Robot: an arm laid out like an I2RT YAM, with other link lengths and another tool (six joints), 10 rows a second.
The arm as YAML. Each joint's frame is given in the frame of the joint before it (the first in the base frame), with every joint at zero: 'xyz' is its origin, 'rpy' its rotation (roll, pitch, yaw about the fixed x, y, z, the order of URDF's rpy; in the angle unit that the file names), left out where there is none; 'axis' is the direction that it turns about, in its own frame. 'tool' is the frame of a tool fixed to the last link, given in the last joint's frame.
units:
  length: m
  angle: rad
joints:
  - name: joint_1
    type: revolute
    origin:
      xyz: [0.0, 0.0, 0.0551]
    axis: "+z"
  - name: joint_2
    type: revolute
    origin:
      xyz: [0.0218, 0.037, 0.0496]
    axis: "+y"
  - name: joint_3
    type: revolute
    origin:
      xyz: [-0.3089, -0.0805, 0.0]
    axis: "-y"
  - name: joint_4
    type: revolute
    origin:
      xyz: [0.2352, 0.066, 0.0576]
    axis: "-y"
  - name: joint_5
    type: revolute
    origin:
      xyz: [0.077, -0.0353, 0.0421]
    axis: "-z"
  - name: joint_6
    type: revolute
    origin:
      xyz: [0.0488, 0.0, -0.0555]
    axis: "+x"
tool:
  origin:
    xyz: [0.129, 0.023, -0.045]
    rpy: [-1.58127, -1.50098, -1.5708]
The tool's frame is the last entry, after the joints.
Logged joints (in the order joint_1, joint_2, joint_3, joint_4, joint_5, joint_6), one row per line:
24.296 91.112 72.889 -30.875 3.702 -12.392
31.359 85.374 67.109 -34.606 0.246 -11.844
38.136 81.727 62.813 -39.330 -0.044 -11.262
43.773 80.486 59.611 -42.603 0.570 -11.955
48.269 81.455 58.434 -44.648 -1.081 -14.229
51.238 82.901 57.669 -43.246 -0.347 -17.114
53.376 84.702 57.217 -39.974 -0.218 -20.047
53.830 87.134 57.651 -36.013 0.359 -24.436
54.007 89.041 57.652 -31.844 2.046 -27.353
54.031 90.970 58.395 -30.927 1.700 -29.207
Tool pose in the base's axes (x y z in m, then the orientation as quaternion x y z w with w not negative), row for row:
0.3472 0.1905 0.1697 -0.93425 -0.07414 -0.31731 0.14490
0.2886 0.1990 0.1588 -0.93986 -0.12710 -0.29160 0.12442
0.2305 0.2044 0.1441 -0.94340 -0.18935 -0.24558 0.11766
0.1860 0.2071 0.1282 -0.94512 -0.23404 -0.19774 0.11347
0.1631 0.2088 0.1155 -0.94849 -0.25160 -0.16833 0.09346
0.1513 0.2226 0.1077 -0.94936 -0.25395 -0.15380 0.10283
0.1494 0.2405 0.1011 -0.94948 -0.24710 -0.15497 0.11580
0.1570 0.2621 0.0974 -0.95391 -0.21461 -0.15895 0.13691
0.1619 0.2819 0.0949 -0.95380 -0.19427 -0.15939 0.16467
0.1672 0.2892 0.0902 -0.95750 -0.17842 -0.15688 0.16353
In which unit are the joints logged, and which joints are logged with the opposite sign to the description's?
The joints are logged in degrees. Opposite sign: joint_5, joint_6.
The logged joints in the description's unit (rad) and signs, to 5 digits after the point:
0.42405 1.59020 1.27215 -0.53887 -0.06461 0.21628
0.54732 1.49006 1.17127 -0.60399 -0.00429 0.20672
0.66560 1.42641 1.09629 -0.68644 0.00077 0.19656
0.76398 1.40475 1.04041 -0.74356 -0.00995 0.20865
0.84245 1.42166 1.01987 -0.77925 0.01887 0.24834
0.89427 1.44690 1.00651 -0.75479 0.00606 0.29870
0.93159 1.47833 0.99863 -0.69768 0.00380 0.34989
0.93951 1.52078 1.00620 -0.62855 -0.00627 0.42649
0.94260 1.55406 1.00622 -0.55578 -0.03571 0.47740
0.94302 1.58773 1.01919 -0.53978 -0.02967 0.50976

